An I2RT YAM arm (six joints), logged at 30 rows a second.
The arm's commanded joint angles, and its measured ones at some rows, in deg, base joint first. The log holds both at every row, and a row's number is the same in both.
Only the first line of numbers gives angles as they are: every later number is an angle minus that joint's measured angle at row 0.
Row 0, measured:
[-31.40 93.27 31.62 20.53 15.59 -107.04]
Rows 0 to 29, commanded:
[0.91 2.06 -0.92 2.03 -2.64 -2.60]
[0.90 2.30 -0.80 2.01 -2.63 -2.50]
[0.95 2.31 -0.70 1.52 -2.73 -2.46]
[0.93 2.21 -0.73 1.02 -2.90 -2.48]
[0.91 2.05 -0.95 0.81 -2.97 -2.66]
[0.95 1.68 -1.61 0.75 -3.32 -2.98]
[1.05 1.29 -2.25 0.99 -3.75 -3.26]
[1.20 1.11 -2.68 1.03 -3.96 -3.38]
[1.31 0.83 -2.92 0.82 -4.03 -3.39]
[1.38 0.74 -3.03 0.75 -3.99 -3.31]
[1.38 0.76 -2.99 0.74 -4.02 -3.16]
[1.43 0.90 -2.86 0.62 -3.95 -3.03]
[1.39 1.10 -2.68 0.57 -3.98 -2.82]
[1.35 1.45 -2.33 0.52 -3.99 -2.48]
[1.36 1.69 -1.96 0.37 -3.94 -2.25]
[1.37 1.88 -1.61 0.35 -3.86 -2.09]
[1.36 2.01 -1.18 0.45 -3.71 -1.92]
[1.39 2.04 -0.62 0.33 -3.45 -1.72]
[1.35 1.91 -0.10 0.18 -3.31 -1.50]
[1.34 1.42 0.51 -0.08 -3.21 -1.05]
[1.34 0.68 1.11 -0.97 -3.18 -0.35]
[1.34 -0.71 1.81 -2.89 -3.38 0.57]
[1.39 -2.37 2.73 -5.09 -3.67 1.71]
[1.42 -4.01 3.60 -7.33 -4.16 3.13]
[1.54 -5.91 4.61 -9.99 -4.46 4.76]
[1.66 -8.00 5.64 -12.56 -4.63 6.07]
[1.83 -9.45 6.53 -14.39 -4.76 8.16]
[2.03 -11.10 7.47 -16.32 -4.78 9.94]
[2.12 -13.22 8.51 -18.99 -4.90 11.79]
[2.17 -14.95 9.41 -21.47 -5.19 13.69]
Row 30, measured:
[1.51 -7.01 3.56 -11.69 -3.25 6.09]
